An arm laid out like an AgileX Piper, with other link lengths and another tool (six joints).
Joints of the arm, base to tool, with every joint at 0 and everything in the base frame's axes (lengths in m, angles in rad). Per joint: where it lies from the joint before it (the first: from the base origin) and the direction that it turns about. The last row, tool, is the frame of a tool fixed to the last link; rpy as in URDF.
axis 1: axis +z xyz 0 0 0.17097
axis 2: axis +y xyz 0 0 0
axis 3: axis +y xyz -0.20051 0 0.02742
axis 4: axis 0.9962 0 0.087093 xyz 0.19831 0 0.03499
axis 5: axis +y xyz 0 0 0
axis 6: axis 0.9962 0 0.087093 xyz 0.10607 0 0.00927
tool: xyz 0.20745 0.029 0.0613 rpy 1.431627 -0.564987 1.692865
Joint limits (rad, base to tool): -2.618..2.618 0..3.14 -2.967..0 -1.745..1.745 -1.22..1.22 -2.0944..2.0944
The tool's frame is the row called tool.
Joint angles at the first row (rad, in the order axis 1, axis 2, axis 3, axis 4, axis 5, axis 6):
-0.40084, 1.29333, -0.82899, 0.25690, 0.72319, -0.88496
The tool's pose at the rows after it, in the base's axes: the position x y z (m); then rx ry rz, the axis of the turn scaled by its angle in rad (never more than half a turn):
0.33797 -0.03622 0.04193 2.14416 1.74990 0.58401
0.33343 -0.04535 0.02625 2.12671 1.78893 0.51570
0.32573 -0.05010 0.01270 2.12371 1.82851 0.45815
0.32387 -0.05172 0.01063 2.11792 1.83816 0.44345
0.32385 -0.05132 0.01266 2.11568 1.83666 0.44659
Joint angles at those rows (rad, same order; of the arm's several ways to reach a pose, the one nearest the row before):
-0.40086, 1.33350, -0.82890, 0.24657, 0.68145, -0.91349
-0.40082, 1.38108, -0.82887, 0.19802, 0.65260, -0.91922
-0.40080, 1.41630, -0.82892, 0.15803, 0.64680, -0.91918
-0.40082, 1.42006, -0.82887, 0.14572, 0.64678, -0.91921
-0.40085, 1.41172, -0.82894, 0.14663, 0.65220, -0.91924

